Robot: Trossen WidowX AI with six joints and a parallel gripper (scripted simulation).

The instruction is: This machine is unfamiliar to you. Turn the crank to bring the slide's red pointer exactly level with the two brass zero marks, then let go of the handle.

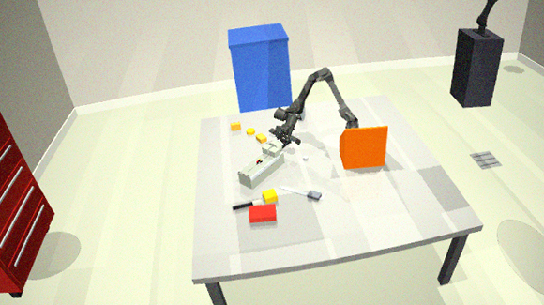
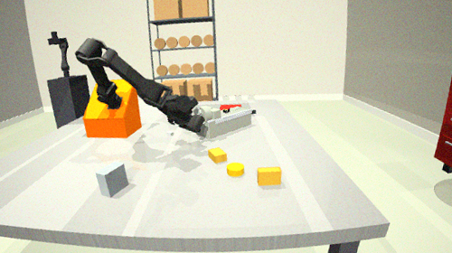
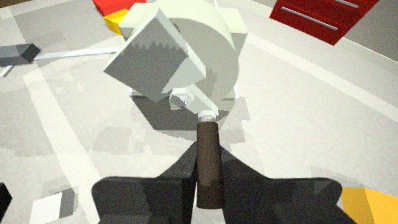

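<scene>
Now: the dark brown crank handle 30 mm above my gripper tip, 10 mm to the right of it and 10 mm behind it. Also, from my gripper tip: yellow block 340 mm to the left, 60 mm ahead, 20 mm below; grey cube 390 mm to the right, 160 mm behind; red pointer 150 mm to the left, 110 mm ahead, 50 mm above.
</scene>
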